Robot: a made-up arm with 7 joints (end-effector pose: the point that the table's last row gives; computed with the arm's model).
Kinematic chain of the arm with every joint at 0, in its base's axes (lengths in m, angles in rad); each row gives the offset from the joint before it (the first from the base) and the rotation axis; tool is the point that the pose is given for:
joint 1: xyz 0 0 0.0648 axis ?
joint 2: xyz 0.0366 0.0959 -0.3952 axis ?
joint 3: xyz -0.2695 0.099 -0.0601 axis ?
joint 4: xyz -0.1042 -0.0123 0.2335 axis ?
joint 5: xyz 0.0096 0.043 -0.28 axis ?
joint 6: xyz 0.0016 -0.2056 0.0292 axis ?
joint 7: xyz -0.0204 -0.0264 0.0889 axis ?
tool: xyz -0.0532 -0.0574 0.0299
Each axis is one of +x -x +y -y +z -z.
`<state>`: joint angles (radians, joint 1 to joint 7).
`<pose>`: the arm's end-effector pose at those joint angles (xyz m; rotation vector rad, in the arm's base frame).
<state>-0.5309 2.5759 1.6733 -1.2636 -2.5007 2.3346 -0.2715</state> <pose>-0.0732 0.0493 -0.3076 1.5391 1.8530 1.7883</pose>
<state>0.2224 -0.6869 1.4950 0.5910 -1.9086 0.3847 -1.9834</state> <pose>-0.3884 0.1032 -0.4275 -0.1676 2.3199 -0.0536</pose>
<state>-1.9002 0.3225 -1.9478 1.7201 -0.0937 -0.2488 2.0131</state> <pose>0.0029 -0.0052 0.0545 1.8370 1.4014 0.9985</pose>
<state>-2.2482 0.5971 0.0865 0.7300 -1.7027 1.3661 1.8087</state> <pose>-0.1471 -0.0559 0.5506 -1.7359 1.6117 -0.9627</pose>
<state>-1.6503 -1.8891 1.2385 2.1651 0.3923 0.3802 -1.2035</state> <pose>-0.7731 0.3598 0.4763 1.1850 1.0507 -0.3114</pose>
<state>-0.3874 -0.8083 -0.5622 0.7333 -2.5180 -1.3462 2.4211</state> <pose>-0.1098 -0.0217 -0.0389 0.8981 0.0712 -2.7292</pose>
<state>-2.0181 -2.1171 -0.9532 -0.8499 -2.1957 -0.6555 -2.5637</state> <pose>-0.3164 -0.1322 0.5195 -1.3623 -0.9216 -1.0308</pose>
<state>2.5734 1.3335 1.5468 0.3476 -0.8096 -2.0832 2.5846</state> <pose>0.6137 0.1169 0.0029 -0.2593 -2.2276 -2.0332</pose>
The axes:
joint 1: -y
joint 2: +x
joint 3: -z
joint 4: -x
joint 5: -y
joint 6: -z
joint 7: +x

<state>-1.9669 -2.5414 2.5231 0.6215 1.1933 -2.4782 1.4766</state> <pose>-0.5469 -0.1284 0.5917 -1.9184 1.1432 0.2268</pose>
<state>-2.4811 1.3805 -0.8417 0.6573 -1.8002 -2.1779 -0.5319</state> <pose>-0.4153 0.1058 0.4209 2.9105 0.3294 -0.2317</pose>
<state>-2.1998 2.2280 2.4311 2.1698 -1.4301 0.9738 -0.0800</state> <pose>-0.2582 -0.2755 0.6241 -0.3374 -0.4966 -2.0482</pose>
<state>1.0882 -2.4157 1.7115 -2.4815 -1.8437 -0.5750 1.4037</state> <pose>0.6049 0.1959 -0.1097 0.0123 0.3419 0.5146</pose>
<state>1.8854 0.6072 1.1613 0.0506 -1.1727 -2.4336 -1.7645</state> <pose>0.6051 0.0791 -0.1874 -0.0572 -2.8913 0.3472</pose>
